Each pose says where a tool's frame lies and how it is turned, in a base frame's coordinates. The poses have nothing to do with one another.
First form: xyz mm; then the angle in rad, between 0 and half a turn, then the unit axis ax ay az.
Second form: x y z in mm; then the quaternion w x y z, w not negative. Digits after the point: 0 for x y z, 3 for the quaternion.
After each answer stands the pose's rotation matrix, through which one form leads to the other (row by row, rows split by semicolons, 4 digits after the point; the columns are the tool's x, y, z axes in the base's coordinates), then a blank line. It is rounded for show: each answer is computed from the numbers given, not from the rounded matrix.
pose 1, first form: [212 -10 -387 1.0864 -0.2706 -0.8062 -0.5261]
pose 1, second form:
[212 -10 -387 0.856 -0.140 -0.417 -0.272]
0.5048 0.5822 -0.6374; -0.3490 0.8130 0.4661; 0.7895 -0.0128 0.6136

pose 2, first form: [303 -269 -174 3.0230 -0.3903 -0.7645 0.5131]
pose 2, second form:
[303 -269 -174 0.059 -0.390 -0.763 0.512]
-0.6894 0.5339 -0.4895; 0.6553 0.1718 -0.7355; -0.3086 -0.8279 -0.4683

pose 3, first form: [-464 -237 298 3.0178 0.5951 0.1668 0.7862]
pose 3, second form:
[-464 -237 298 0.062 0.594 0.166 0.785]
-0.2868 0.1007 0.9527; 0.2948 -0.9369 0.1878; 0.9115 0.3347 0.2390

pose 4, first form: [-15 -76 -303 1.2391 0.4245 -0.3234 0.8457]
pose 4, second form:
[-15 -76 -303 0.814 0.246 -0.188 0.491]
0.4472 -0.8922 -0.0637; 0.7070 0.3962 -0.5858; 0.5479 0.2169 0.8080

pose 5, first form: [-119 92 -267 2.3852 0.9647 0.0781 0.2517]
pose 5, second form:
[-119 92 -267 0.369 0.896 0.073 0.234]
0.8800 -0.0426 0.4730; 0.3029 -0.7168 -0.6281; 0.3658 0.6960 -0.6179

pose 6, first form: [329 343 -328 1.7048 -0.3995 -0.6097 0.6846]
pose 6, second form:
[329 343 -328 0.658 -0.301 -0.459 0.515]
0.0473 -0.4023 -0.9143; 0.9546 0.2878 -0.0772; 0.2942 -0.8691 0.3977

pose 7, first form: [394 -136 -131 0.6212 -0.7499 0.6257 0.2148]
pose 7, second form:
[394 -136 -131 0.952 -0.229 0.191 0.066]
0.9182 -0.2127 0.3341; 0.0374 0.8863 0.4616; -0.3943 -0.4113 0.8218

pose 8, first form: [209 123 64 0.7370 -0.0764 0.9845 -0.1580]
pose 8, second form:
[209 123 64 0.933 -0.028 0.355 -0.057]
0.7420 0.0867 0.6648; -0.1257 0.9920 0.0110; -0.6585 -0.0917 0.7470

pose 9, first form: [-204 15 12 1.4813 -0.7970 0.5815 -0.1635]
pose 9, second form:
[-204 15 12 0.738 -0.538 0.392 -0.110]
0.6678 -0.2592 0.6978; -0.5848 0.3973 0.7072; -0.4605 -0.8803 0.1137

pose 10, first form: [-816 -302 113 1.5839 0.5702 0.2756 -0.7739]
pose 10, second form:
[-816 -302 113 0.702 0.406 0.196 -0.551]
0.3163 0.9330 -0.1715; -0.6146 0.0638 -0.7862; -0.7226 0.3541 0.5937

